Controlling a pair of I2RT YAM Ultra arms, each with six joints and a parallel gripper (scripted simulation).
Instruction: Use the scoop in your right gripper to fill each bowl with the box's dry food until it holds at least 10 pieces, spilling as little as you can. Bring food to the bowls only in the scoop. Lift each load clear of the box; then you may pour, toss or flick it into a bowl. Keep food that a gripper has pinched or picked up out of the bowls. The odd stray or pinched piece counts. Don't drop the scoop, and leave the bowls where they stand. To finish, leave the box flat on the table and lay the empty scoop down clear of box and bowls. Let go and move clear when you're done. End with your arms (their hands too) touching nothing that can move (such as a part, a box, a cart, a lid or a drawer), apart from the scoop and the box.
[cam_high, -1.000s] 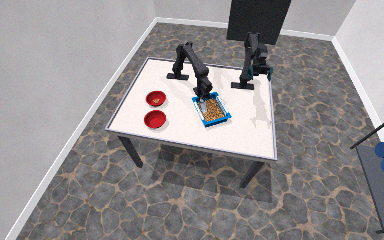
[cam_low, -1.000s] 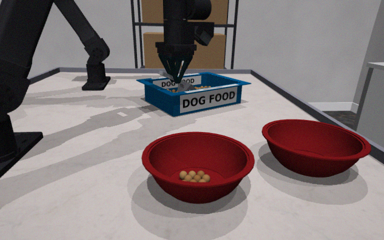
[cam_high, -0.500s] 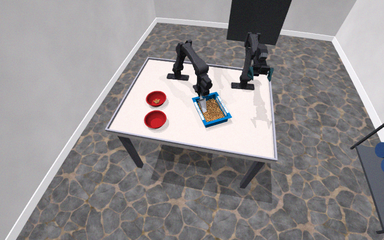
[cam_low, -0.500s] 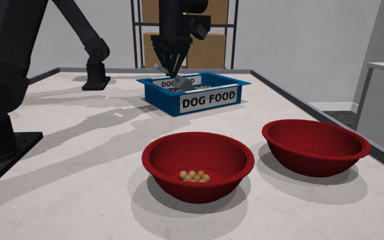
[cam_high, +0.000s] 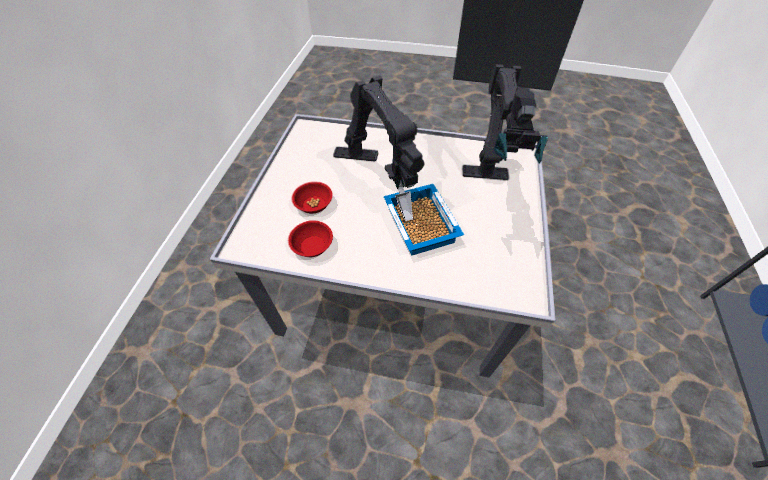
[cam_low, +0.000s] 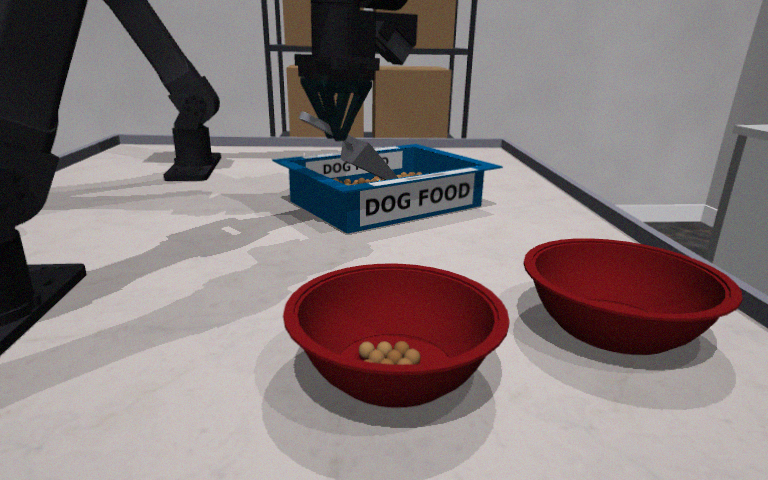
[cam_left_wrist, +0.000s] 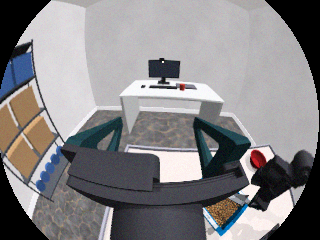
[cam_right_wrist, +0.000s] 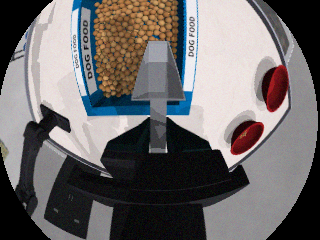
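My right gripper is now 70 mm short of the blue dog food box, 100 mm to the right of it and 80 mm above it. Also, from my right hand: grey scoop: 30 mm ahead, 20 mm to the left, 30 mm below.
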